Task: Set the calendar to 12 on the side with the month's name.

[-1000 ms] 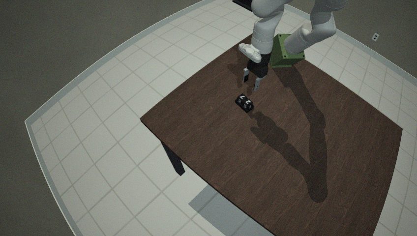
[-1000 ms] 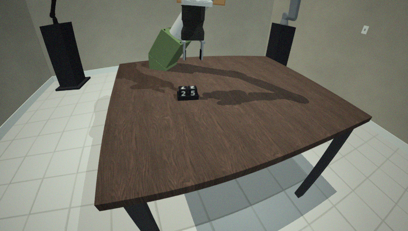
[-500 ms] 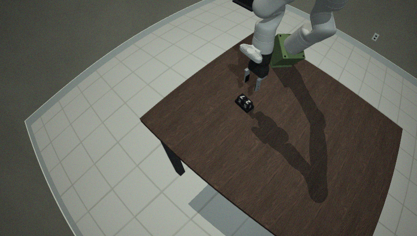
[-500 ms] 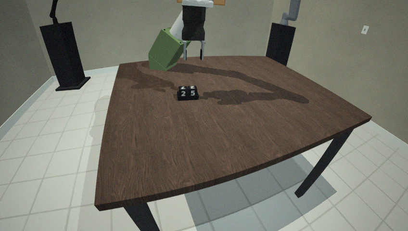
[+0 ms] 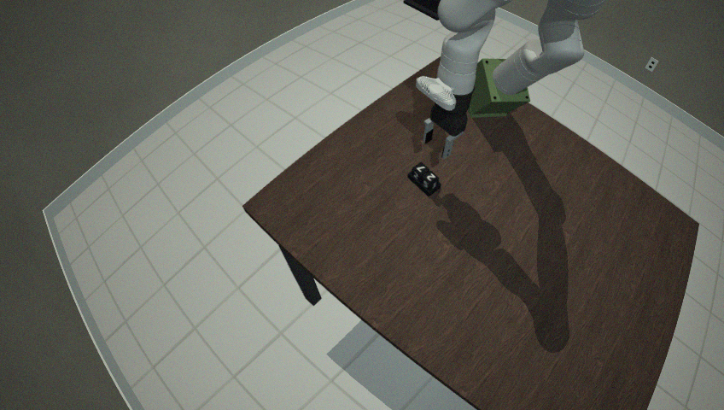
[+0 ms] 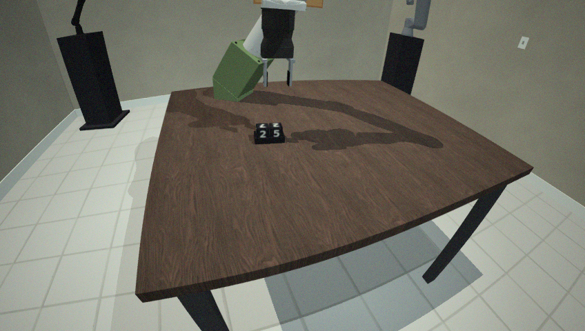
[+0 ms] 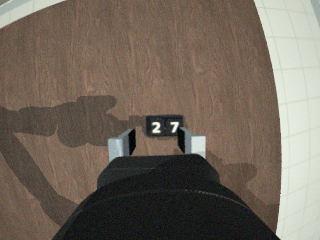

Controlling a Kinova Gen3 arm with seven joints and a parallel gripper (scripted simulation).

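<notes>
The black tray lies 20 mm to the right of my hand and 160 mm below it.
</notes>
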